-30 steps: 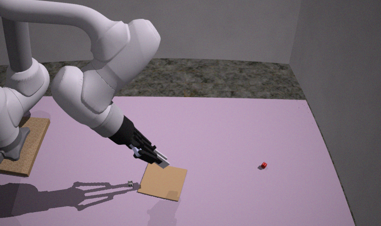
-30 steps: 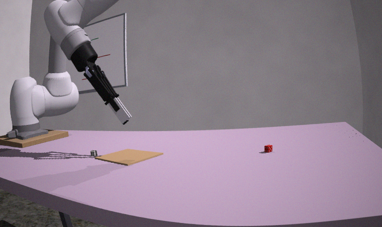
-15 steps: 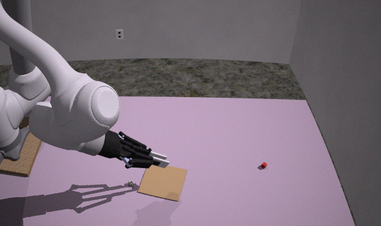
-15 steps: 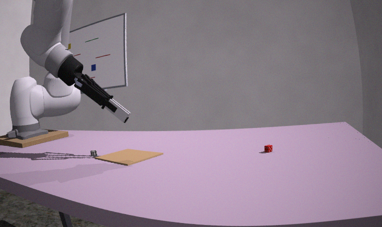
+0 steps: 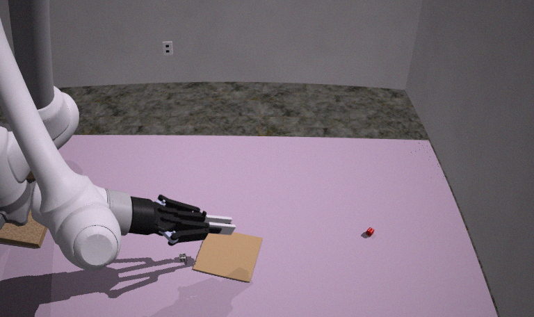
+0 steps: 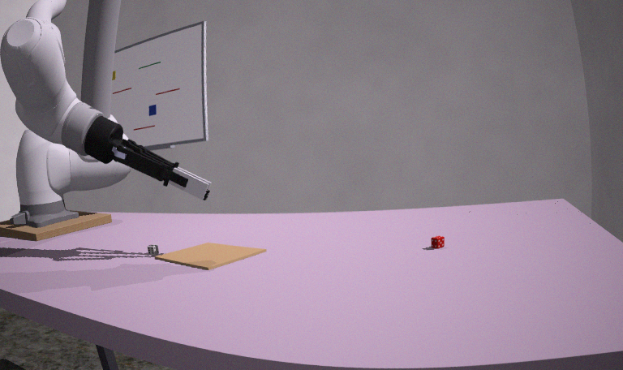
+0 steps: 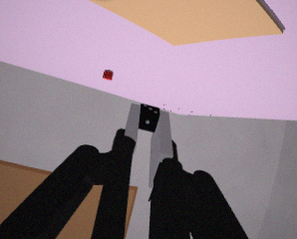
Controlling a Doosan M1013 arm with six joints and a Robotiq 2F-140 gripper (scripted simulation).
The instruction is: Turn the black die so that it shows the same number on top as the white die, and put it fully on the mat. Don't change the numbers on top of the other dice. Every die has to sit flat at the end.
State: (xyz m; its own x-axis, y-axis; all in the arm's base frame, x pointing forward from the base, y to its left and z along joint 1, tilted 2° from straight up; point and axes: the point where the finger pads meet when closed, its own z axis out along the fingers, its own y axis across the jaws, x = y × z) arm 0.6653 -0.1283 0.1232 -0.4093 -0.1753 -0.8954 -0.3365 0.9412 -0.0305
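My gripper is now 2 cm short of the tan mat, 1 cm to the right of it and 12 cm above it. Round my hand: black die 2 cm ahead, 1 cm to the left, 2 cm below; then red die 38 cm ahead, 5 cm to the left, 11 cm below; then white die 9 cm behind, 1 cm to the right, 11 cm below.
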